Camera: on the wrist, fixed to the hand. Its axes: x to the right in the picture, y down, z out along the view.
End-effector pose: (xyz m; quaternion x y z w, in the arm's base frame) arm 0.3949 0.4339 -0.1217 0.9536 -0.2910 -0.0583 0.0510
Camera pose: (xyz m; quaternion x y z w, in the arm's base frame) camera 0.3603 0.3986 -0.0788 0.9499 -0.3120 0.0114 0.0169
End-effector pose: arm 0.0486 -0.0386 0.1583 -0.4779 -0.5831 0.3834 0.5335
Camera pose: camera 0.0912 -0.0392 0.1085 -0.4821 -0.5202 0.3992 0.5810
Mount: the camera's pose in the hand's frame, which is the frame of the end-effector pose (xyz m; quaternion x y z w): -0.0122 0.0538 -0.0353 0.0538 0.0553 0.0227 0.9968
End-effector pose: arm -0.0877 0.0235 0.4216 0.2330 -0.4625 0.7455 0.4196
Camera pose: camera -0.1249 0.0379 0.3697 0.2031 -0.4030 0.7904 0.4144
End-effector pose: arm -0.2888 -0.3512 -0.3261 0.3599 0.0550 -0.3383 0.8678
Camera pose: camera -0.2592 -0.2936 -0.3163 0.4254 0.0764 -0.3006 0.8502
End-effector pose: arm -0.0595 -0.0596 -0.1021 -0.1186 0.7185 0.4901 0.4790
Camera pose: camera -0.1079 -0.0657 -0.0584 -0.1032 0.7717 0.4542 0.4330
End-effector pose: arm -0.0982 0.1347 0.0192 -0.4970 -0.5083 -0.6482 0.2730
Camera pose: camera -0.0606 0.0820 0.0292 -0.4564 -0.5151 -0.6400 0.3417
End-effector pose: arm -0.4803 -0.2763 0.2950 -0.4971 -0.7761 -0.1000 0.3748
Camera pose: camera -0.4150 -0.2773 0.2997 -0.4874 -0.7470 -0.0769 0.4455
